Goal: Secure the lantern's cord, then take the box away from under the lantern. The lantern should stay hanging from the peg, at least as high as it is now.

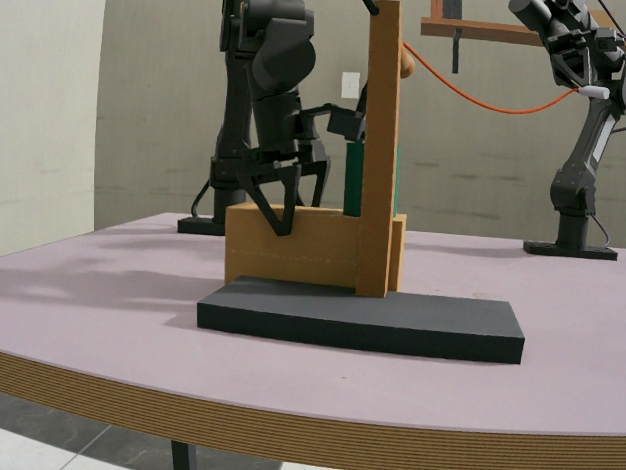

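Where they show: left gripper, between the fingertips: (586, 90); right gripper, between the fingertips: (298, 229); left arm's base, origin of its link: (570, 251).
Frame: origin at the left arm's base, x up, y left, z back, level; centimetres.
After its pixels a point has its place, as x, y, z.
Note:
The green lantern (353, 179) {13.4, -41.9, -46.6} stands upright, its lower edge at the top of the tan box (313, 247) {5.7, -45.8, -47.1}; the wooden post (380, 151) {16.6, -39.0, -51.4} hides much of it. A rounded wooden peg (407, 64) {28.9, -36.5, -32.1} shows beside the post. The orange cord (505, 110) {24.2, -21.8, -27.4} sags from near the peg to a white end piece (596, 92) {29.4, -5.4, -22.5}. My left gripper (582, 84) {29.9, -6.2, -19.8}, at the upper right, is shut on that end piece, high above the table. My right gripper (300, 218) {7.1, -48.2, -43.5} is open and points down at the box, left of the lantern. One fingertip is in front of the box's near face; the other is behind its top edge.
The post rises from a dark grey base slab (429, 313) {1.9, -33.1, -55.8} in front of the box. A dark bracket (346, 124) {19.4, -43.0, -46.6} on my right wrist is close to the post, above the lantern. The pale purple table (151, 344) {-0.6, -56.8, -65.3} has a striped front edge. A brown shelf (480, 31) is behind.

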